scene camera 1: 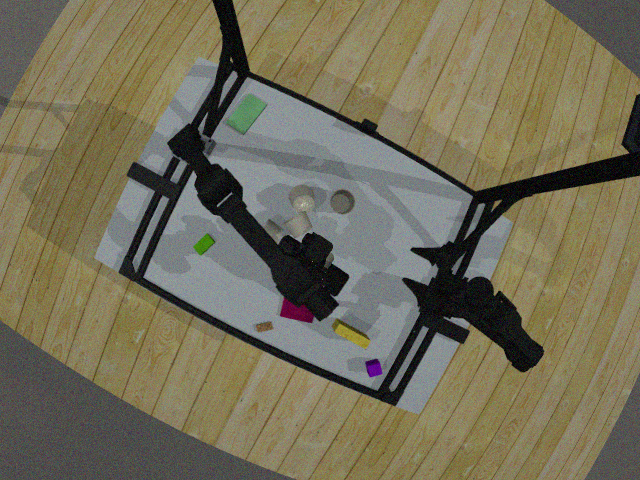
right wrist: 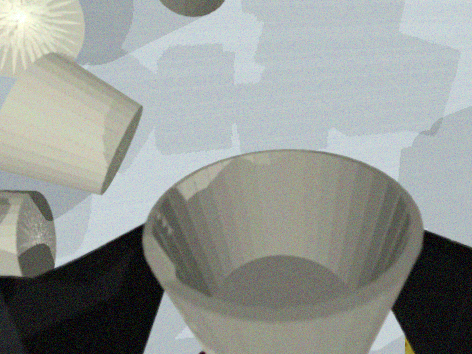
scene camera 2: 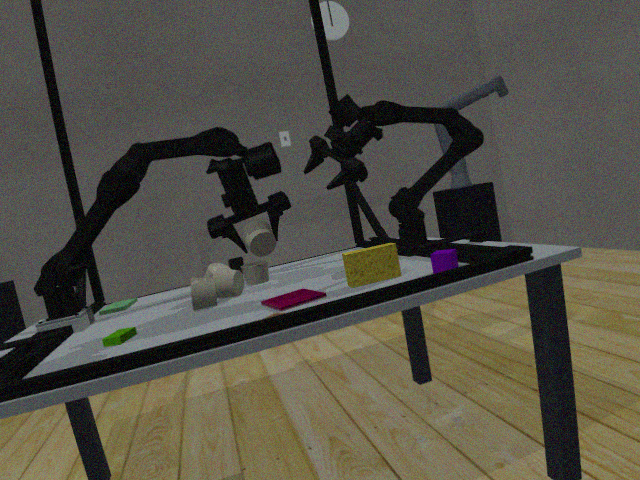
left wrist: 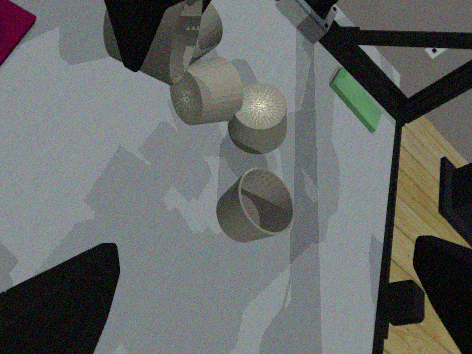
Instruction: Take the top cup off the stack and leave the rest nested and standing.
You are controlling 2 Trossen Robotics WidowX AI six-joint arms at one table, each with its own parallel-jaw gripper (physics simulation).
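Places are measured from the left arm's base along level axes (x ahead, y left, z up), in metres.
Where they show: left gripper, fingertip midpoint: [scene camera 1: 406, 264] [scene camera 2: 315, 180] [left wrist: 266, 253]; right gripper, fingertip midpoint: [right wrist: 266, 220] [scene camera 2: 261, 246] [left wrist: 155, 55]; left arm's base at its link origin: [scene camera 2: 414, 243]; right arm's base at its link origin: [scene camera 1: 192, 147] [scene camera 2: 64, 315] [left wrist: 315, 1].
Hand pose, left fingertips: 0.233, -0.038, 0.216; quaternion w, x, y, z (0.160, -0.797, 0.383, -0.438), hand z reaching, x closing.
Observation:
Things, the pixels of their centre, and the offset from my left fingertips, as dx, dy, dz.
- beige cup at the middle of its body: [right wrist: 277, 265] [left wrist: 154, 28] [scene camera 2: 259, 239] +0.187, +0.084, -0.112
- crimson slab at the middle of its body: [scene camera 2: 293, 299] [scene camera 1: 299, 304] +0.172, +0.226, -0.233
- yellow block at the middle of its body: [scene camera 2: 371, 264] [scene camera 1: 350, 333] -0.002, +0.244, -0.202
- purple cube at the middle of its body: [scene camera 2: 444, 261] [scene camera 1: 373, 367] -0.124, +0.325, -0.217
- orange piece at the middle of its body: [scene camera 1: 264, 327] +0.241, +0.337, -0.233
- bright green block at the middle of its body: [scene camera 2: 120, 336] [scene camera 1: 204, 244] +0.507, +0.181, -0.230
- pale green slab at the middle of its body: [left wrist: 356, 99] [scene camera 2: 119, 306] [scene camera 1: 246, 113] +0.563, -0.237, -0.232
My right gripper [scene camera 1: 328, 261] [scene camera 2: 260, 245] is shut on a beige cup [scene camera 2: 260, 241] [left wrist: 157, 64] [right wrist: 287, 305], held above the table with its open mouth toward the right wrist camera. My left gripper [scene camera 1: 408, 265] [scene camera 2: 317, 179] is open and empty, high at the right. A cup [scene camera 1: 342, 201] [scene camera 2: 255, 272] [left wrist: 240, 215] stands mouth up. Another [scene camera 1: 301, 198] [left wrist: 258, 112] stands bottom up. A third [scene camera 1: 298, 225] [scene camera 2: 227, 280] [left wrist: 215, 90] [right wrist: 60, 120] lies tipped against it. A fourth [scene camera 1: 273, 228] [scene camera 2: 203, 293] [right wrist: 9, 240] is close by, its pose unclear. No nested stack shows.
A crimson slab [scene camera 1: 296, 311] [scene camera 2: 293, 298], a yellow block [scene camera 1: 351, 333] [scene camera 2: 372, 265], a purple cube [scene camera 1: 373, 367] [scene camera 2: 444, 260] and an orange piece [scene camera 1: 264, 326] lie near the front. A bright green block [scene camera 1: 204, 243] [scene camera 2: 119, 336] and a pale green slab [scene camera 1: 247, 113] [left wrist: 356, 100] lie left.

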